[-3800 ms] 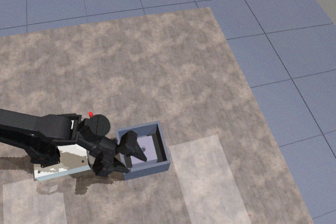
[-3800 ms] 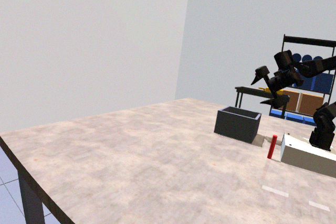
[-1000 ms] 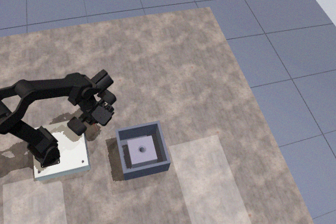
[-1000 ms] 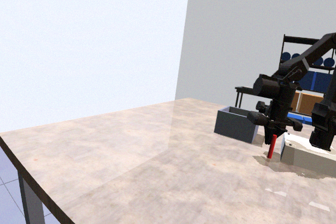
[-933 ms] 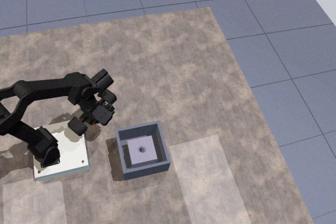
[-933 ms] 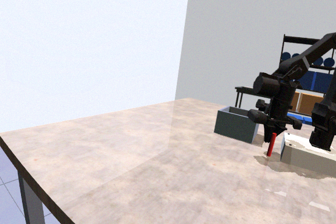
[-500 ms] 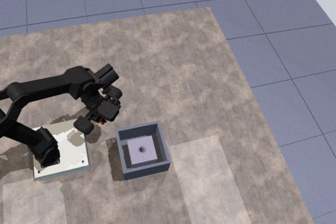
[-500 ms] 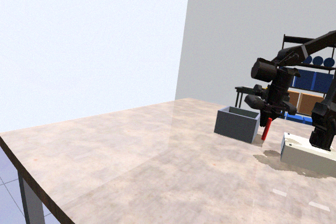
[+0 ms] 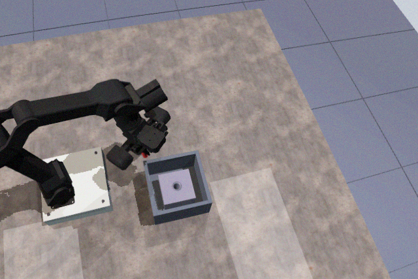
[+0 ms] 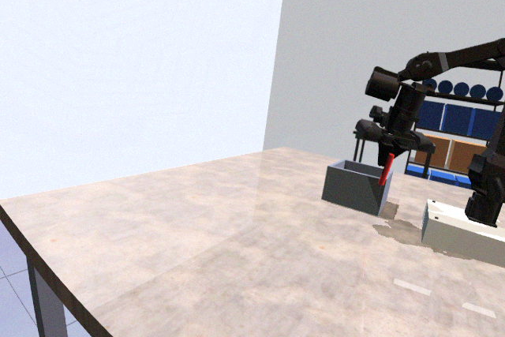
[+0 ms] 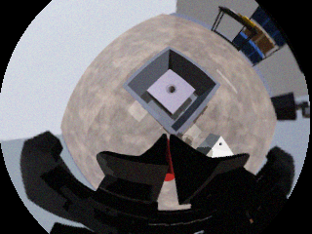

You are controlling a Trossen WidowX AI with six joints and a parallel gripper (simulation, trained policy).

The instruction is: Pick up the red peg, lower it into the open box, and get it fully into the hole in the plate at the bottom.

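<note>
The red peg is 2 cm to the left of my gripper tip and 2 cm behind it. Also, from my gripper tip: square plate 9 cm to the right, 9 cm below, 5 cm ahead; then grey box 10 cm below, 9 cm to the right, 5 cm ahead.
</note>
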